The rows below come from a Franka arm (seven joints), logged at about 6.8 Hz.
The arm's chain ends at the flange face. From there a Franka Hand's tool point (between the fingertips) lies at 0.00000 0.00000 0.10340 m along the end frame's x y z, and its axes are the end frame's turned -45 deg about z.
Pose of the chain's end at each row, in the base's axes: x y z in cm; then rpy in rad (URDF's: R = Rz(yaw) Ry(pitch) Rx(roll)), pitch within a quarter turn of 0, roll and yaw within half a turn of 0:
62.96 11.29 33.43 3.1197 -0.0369 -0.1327
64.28 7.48 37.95 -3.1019 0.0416 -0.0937
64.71 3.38 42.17 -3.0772 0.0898 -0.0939
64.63 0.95 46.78 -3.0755 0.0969 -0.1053
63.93 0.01 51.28 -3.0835 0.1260 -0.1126
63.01 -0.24 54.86 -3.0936 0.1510 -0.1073
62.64 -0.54 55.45 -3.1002 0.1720 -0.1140
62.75 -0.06 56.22 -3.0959 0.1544 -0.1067
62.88 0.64 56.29 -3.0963 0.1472 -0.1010
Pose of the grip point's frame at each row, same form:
63.31 11.02 23.10 3.1000 -0.0106 0.6525
63.89 7.93 27.63 -3.0841 0.0014 0.6909
63.85 4.13 31.89 -3.0326 0.0181 0.6896
63.71 1.73 36.51 -3.0264 0.0219 0.6782
62.71 0.75 41.04 -3.0115 0.0481 0.6723
61.52 0.42 44.65 -3.0009 0.0729 0.6796
60.93 0.09 45.27 -2.9905 0.0923 0.6748
61.22 0.58 46.01 -3.0000 0.0769 0.6806
61.42 1.26 46.07 -3.0054 0.0721 0.6860

